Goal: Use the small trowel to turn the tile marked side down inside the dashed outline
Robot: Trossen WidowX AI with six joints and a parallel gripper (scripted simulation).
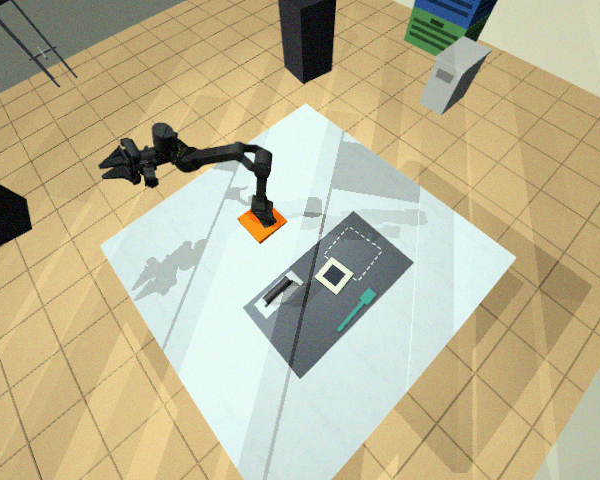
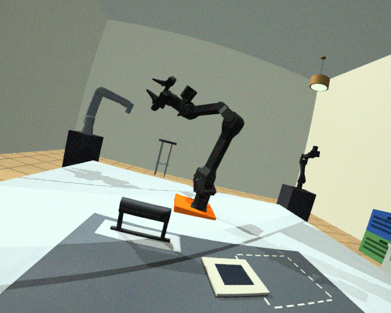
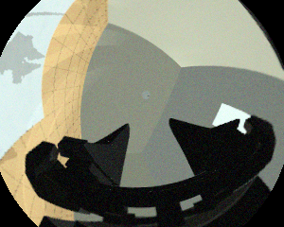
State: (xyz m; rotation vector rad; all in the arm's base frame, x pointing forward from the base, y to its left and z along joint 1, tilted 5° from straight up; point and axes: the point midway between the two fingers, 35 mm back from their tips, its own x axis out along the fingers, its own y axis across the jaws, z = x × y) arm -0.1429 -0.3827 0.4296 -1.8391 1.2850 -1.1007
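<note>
Right now the dark mat is 54 cm ahead of my gripper tip, 50 cm below it and 44 cm to the left of it. The rest, counted from my gripper tip: tile 52 cm ahead, 48 cm below, 47 cm to the left; then teal trowel 67 cm ahead, 48 cm to the left, 48 cm below.
</note>
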